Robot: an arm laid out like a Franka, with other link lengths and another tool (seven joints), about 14 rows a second.
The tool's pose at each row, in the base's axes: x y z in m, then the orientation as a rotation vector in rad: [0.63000, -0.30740, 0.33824, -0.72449, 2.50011, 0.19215]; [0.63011, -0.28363, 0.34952, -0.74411, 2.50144, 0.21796]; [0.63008, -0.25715, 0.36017, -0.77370, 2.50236, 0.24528]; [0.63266, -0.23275, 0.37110, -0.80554, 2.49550, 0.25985]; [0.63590, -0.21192, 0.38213, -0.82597, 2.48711, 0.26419]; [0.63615, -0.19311, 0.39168, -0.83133, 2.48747, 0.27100]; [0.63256, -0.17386, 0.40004, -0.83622, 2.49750, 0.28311]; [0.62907, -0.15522, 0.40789, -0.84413, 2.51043, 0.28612]
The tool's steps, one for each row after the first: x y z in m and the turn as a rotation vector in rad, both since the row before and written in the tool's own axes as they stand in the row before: [-0.01687, 0.01996, -0.00310, -0.02330, 0.00299, -0.00759]; [-0.01784, 0.02223, -0.00142, -0.02684, 0.00557, -0.01391]; [-0.01915, 0.01883, -0.00073, -0.01728, 0.00123, -0.01992]; [-0.01826, 0.01518, -0.00140, -0.00698, -0.00196, -0.01489]; [-0.01464, 0.01508, -0.00186, -0.00623, 0.00102, -0.00204]; [-0.01163, 0.01771, -0.00214, -0.01143, 0.00894, 0.00222]; [-0.01107, 0.01719, -0.00177, -0.00633, 0.01386, -0.00053]
